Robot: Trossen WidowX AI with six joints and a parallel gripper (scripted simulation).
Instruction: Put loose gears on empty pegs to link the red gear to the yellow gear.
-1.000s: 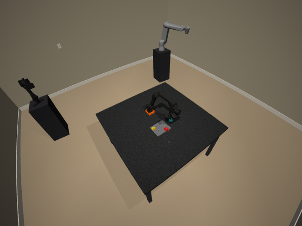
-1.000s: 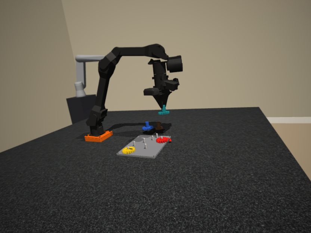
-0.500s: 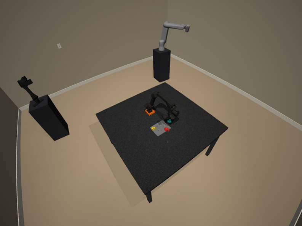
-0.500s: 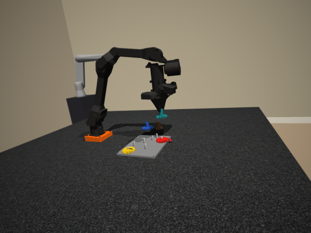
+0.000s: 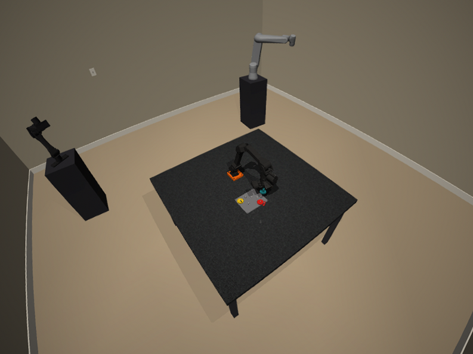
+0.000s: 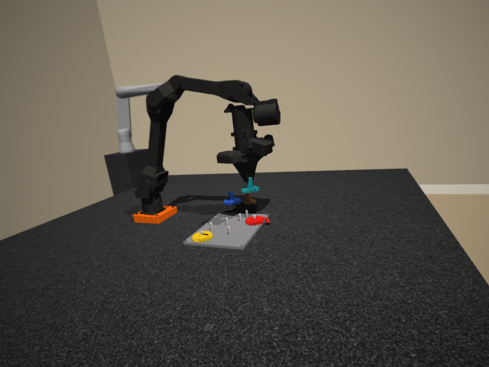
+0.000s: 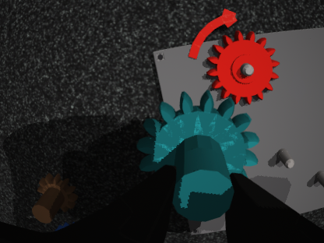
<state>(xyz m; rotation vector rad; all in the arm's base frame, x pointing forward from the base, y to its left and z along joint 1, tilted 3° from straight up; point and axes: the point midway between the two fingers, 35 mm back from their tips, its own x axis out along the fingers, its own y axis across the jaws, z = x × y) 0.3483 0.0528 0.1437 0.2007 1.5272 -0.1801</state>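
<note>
The red gear is 100 mm below my gripper tip, 40 mm to the right of it and 20 mm ahead of it. From my gripper tip the other things lie so: teal gear: 10 mm below; then yellow gear: 170 mm to the right, 100 mm below, 70 mm behind; then brown gear: 140 mm to the left, 100 mm below, 70 mm behind.
</note>
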